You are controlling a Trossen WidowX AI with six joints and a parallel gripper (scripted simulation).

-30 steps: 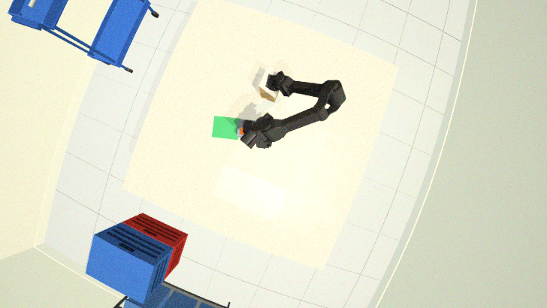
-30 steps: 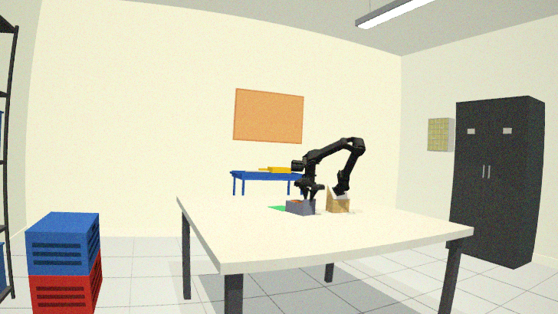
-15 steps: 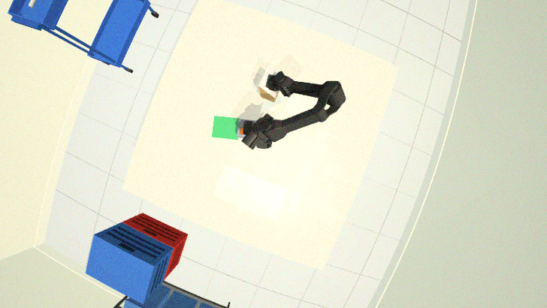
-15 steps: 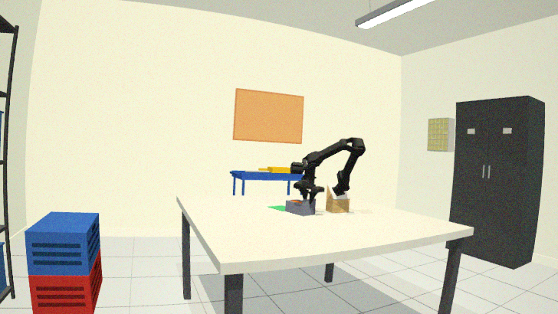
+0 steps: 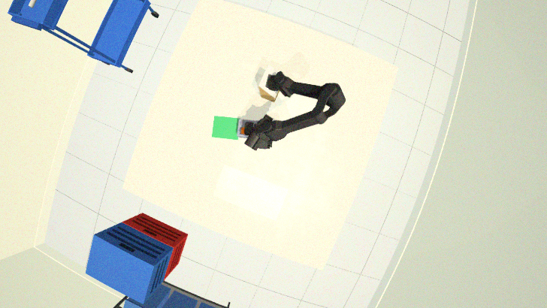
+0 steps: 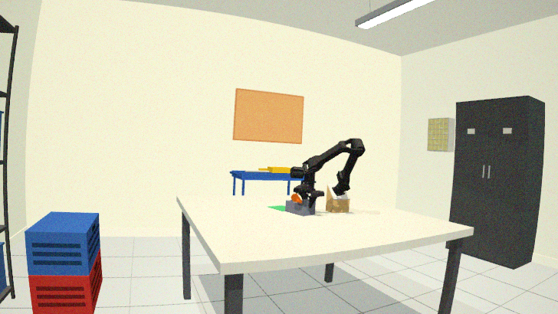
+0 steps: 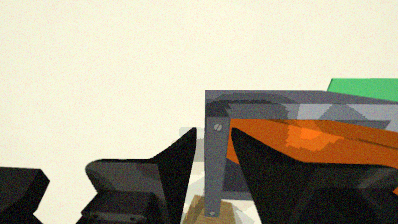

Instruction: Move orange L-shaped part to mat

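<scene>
My gripper tip is now 5 cm to the left of the orange L-shaped part and 1 cm below it. The rest, counted from my gripper tip: green mat 2 cm ahead, 22 cm to the right, 6 cm below.
</scene>
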